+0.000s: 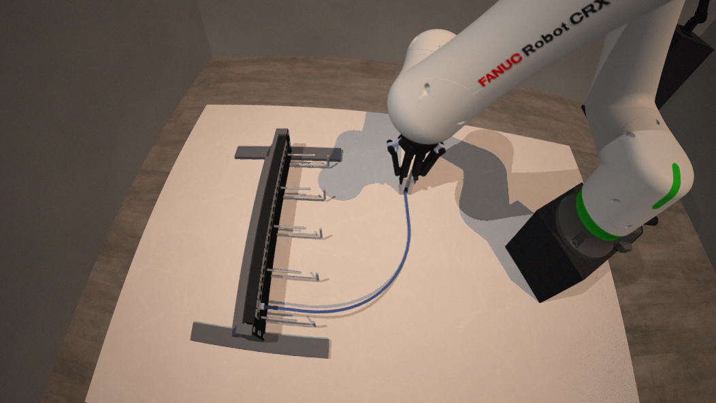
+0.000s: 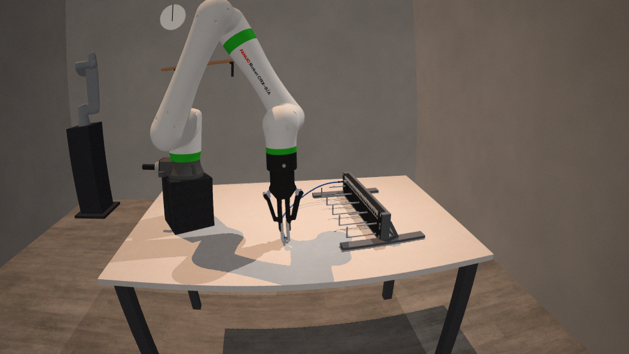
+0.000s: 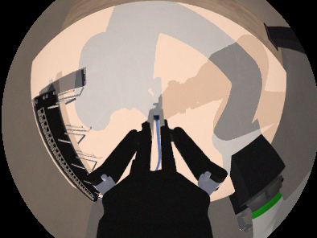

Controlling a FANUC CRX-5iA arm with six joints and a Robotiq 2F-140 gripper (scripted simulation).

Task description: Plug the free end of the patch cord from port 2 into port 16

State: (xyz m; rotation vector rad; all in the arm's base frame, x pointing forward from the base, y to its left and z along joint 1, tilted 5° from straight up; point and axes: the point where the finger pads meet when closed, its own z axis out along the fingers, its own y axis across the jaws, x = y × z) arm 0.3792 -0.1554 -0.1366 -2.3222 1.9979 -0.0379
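My hand is 30 mm above the plug and 10 mm to the left of it.
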